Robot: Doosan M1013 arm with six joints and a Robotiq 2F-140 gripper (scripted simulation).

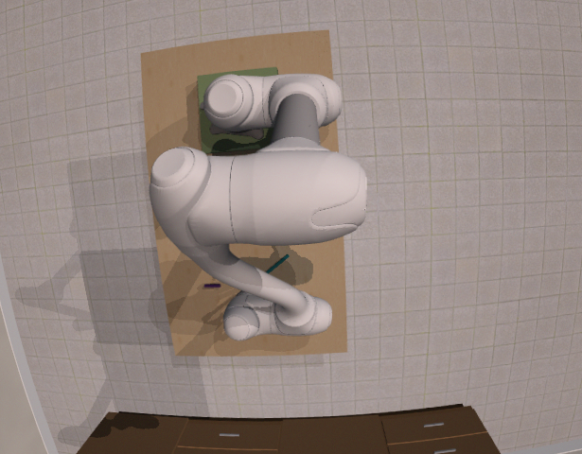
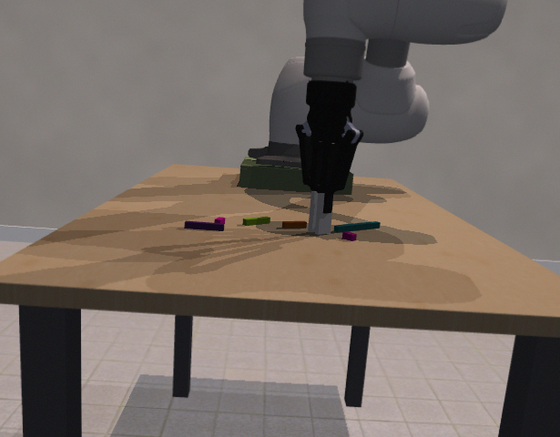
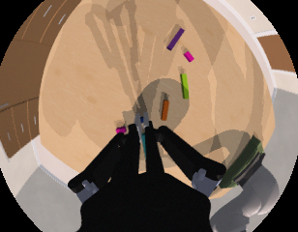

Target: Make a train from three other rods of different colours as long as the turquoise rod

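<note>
My gripper is now 30 mm above the blue rod. Also, from my hand: orange rod 20 mm behind, 40 mm to the right, 30 mm below; lime rod 20 mm behind, 110 mm to the right, 30 mm below; turquoise rod 60 mm behind, 60 mm to the left, 30 mm below.
</note>
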